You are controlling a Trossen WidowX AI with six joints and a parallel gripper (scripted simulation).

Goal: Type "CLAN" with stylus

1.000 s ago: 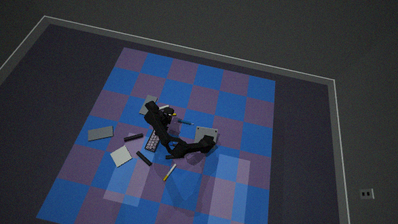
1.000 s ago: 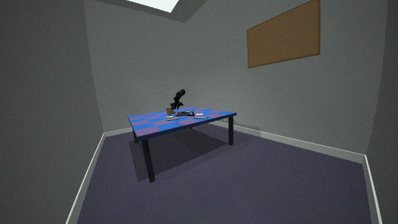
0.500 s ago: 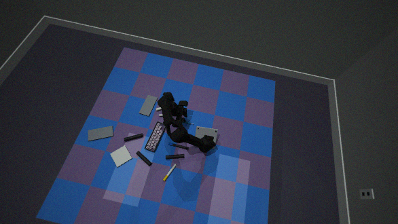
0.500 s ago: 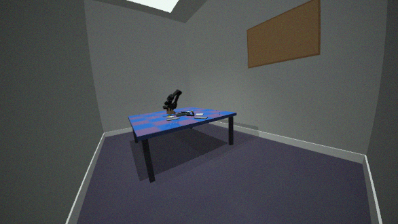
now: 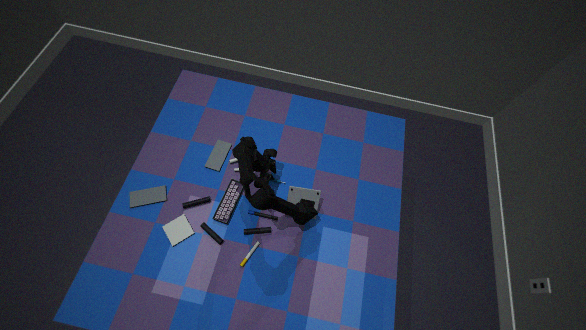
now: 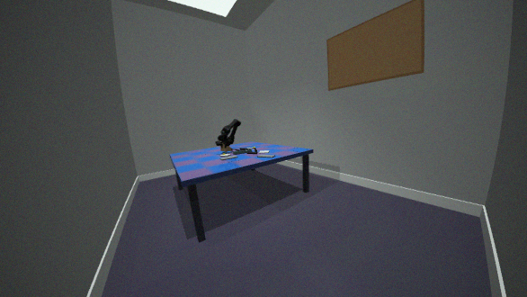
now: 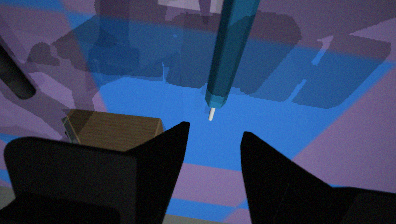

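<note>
My gripper tip is now 20 mm past the teal hexagonal stylus and 50 mm above it. From my gripper tip the other things lie so: white square pad: 360 mm ahead, 320 mm to the left, 50 mm below; grey slab: 550 mm ahead, 200 mm to the left, 50 mm below.
</note>
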